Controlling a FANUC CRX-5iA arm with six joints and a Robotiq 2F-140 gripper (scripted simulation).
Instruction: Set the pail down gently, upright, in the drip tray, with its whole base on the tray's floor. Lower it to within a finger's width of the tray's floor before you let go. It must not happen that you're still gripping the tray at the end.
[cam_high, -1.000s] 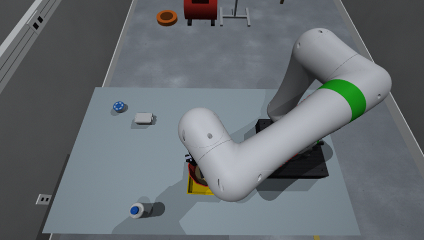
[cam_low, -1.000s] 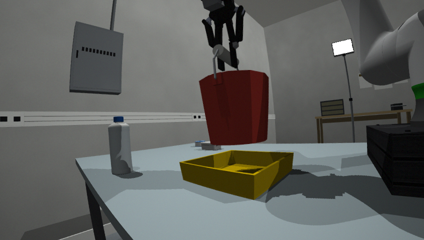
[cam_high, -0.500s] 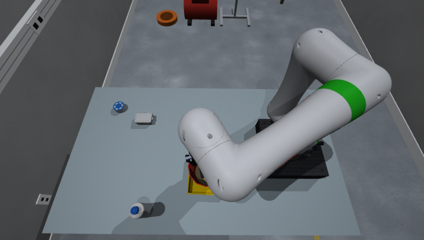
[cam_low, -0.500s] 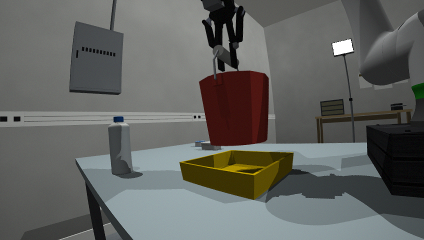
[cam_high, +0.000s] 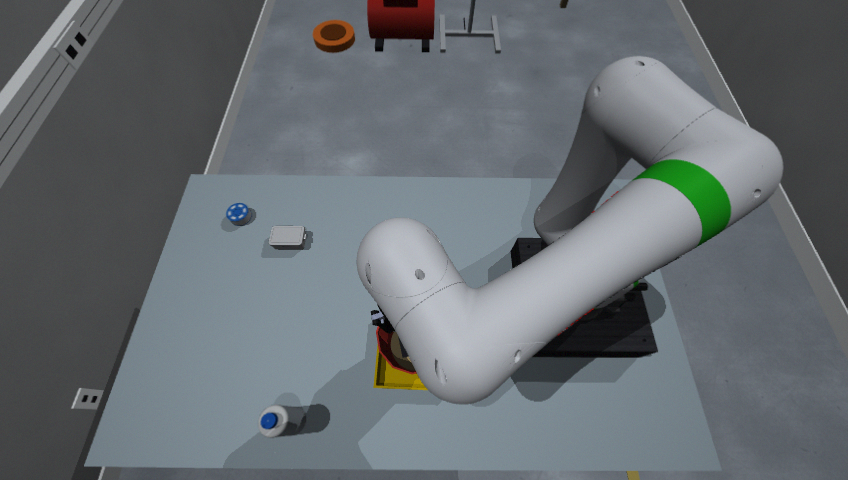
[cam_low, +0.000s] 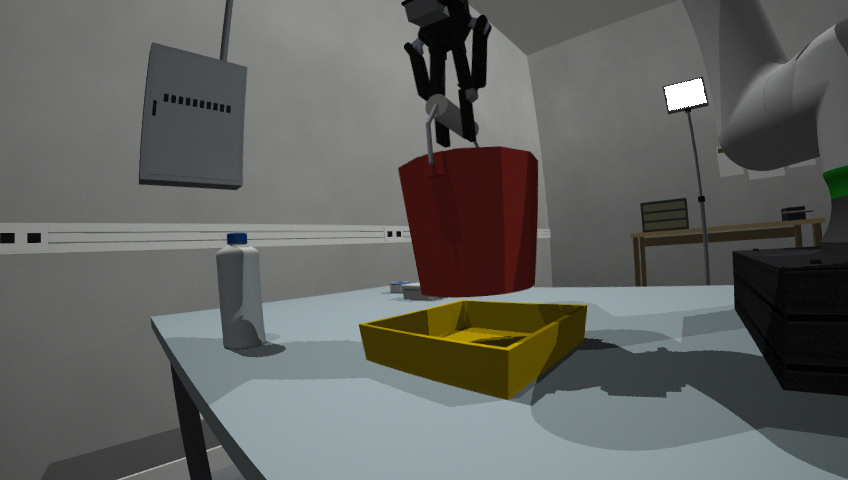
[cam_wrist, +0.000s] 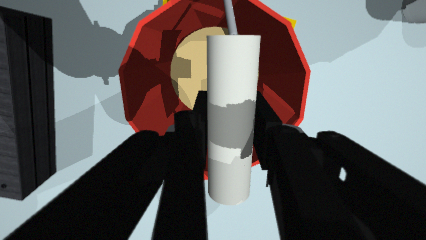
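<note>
The red pail is 1 cm behind my hand and 9 cm below it. The rest, counted from my hand: yellow drip tray (1 cm behind, 29 cm below); small grey box (40 cm ahead, 37 cm to the right, 28 cm below); white handle grip (3 cm below).
</note>
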